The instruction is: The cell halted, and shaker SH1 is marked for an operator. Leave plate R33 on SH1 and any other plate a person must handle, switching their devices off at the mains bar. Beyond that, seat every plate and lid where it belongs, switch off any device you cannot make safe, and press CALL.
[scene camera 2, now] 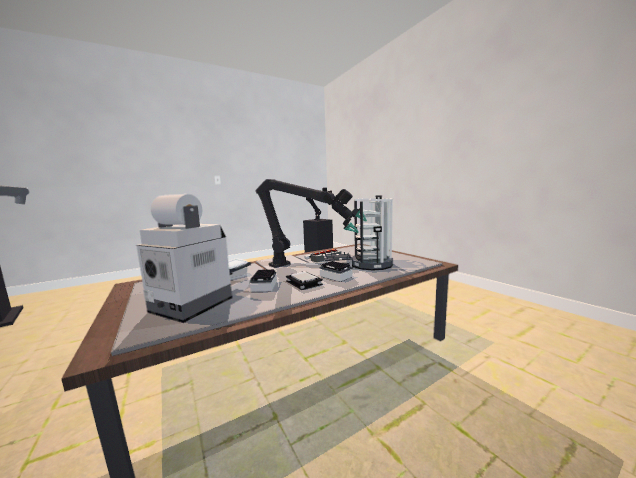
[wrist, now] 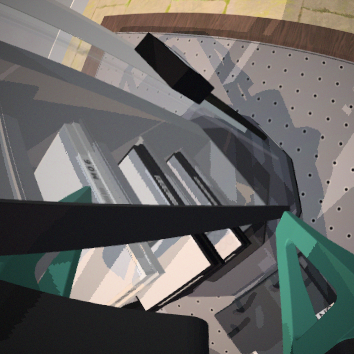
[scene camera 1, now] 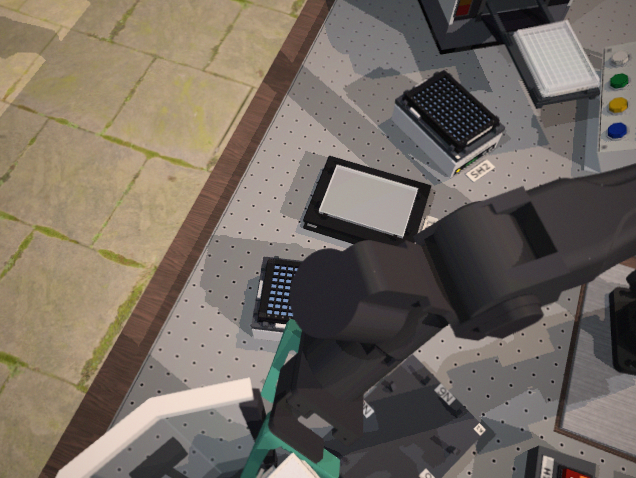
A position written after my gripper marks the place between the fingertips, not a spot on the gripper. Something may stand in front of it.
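Note:
My gripper (scene camera 1: 257, 437) (wrist: 188, 209) is open and touches a plate hotel (scene camera 1: 220, 423) (scene camera 2: 375, 231) (wrist: 115, 143). A grey lid (scene camera 1: 353, 196) is visible; in the wrist view the lid is out of frame. Visible as well: a button box (scene camera 1: 603, 129).

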